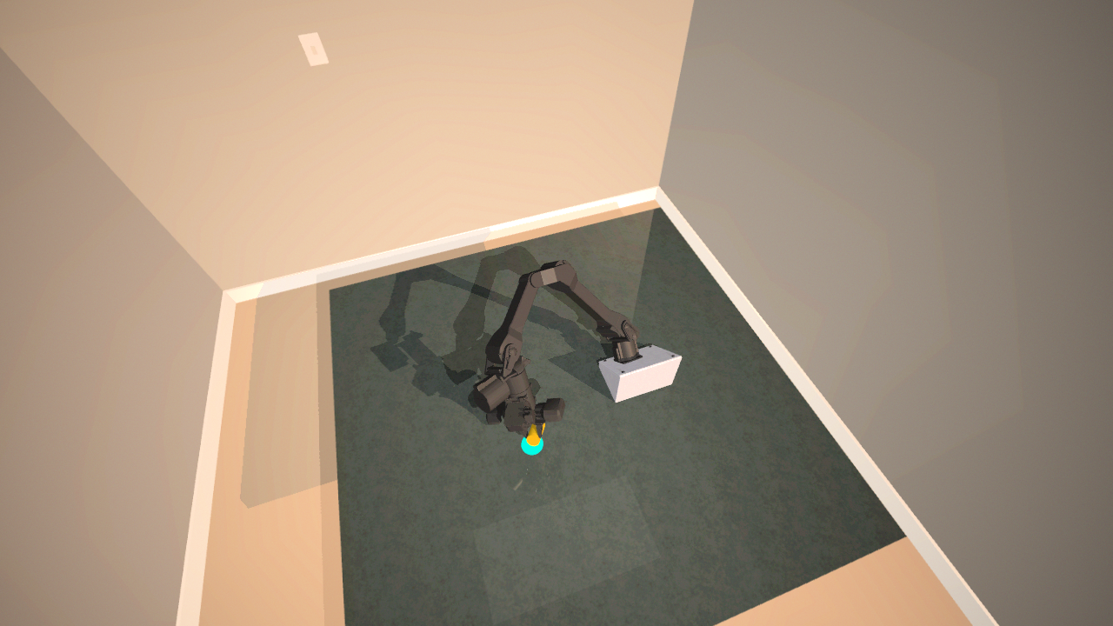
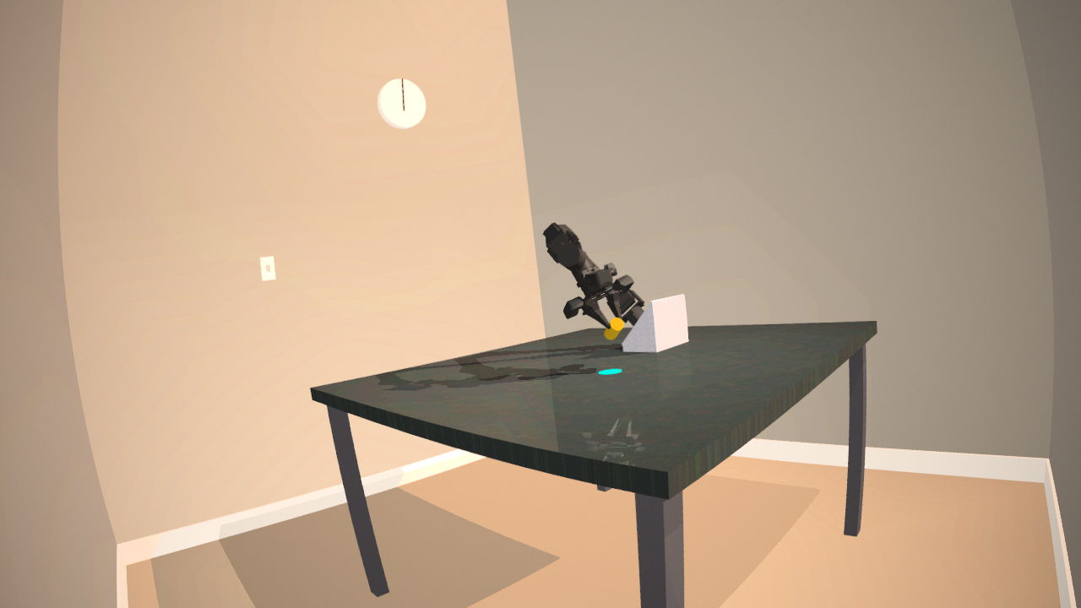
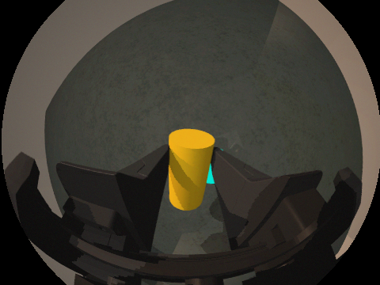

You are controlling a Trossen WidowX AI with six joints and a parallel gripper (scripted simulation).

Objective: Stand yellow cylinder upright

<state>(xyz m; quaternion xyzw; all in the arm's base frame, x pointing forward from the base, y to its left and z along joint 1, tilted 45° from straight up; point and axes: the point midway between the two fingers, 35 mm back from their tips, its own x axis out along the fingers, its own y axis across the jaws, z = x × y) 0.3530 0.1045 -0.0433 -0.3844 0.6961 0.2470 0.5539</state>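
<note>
Now: gripper tip 30 mm to the left of the cyan circle and 120 mm above it. Round my gripper tip: yellow tall cylinder: 10 mm behind, 20 mm to the right, 10 mm below.
</note>
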